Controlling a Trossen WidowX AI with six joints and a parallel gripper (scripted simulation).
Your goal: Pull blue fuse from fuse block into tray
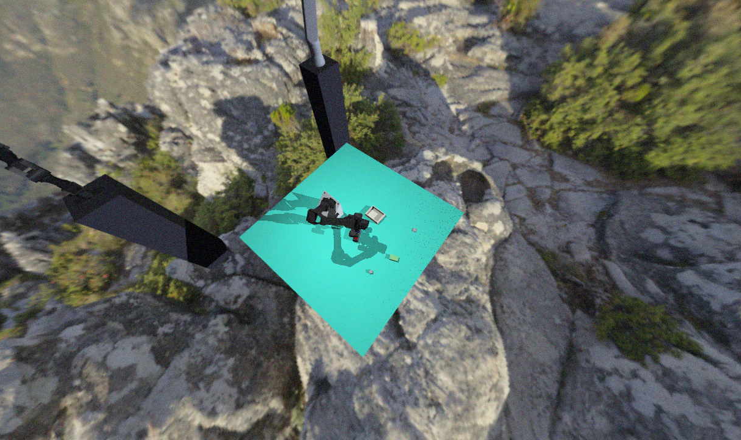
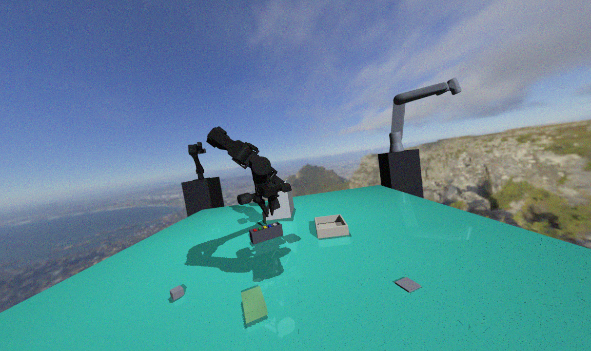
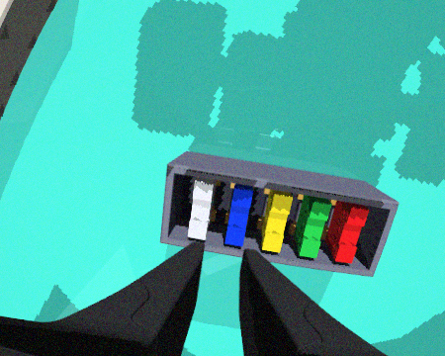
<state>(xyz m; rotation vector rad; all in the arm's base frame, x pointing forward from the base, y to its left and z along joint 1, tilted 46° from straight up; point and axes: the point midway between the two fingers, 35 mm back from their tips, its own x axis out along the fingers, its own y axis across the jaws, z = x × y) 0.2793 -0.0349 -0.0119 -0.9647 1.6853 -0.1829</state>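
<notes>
Now: the blue fuse 50 mm below my gripper tip. The rest, counted from my gripper tip: white fuse (10 mm behind, 10 mm to the left, 50 mm below); then green fuse (20 mm ahead, 40 mm to the right, 50 mm below); then yellow fuse (10 mm ahead, 20 mm to the right, 50 mm below).
</notes>
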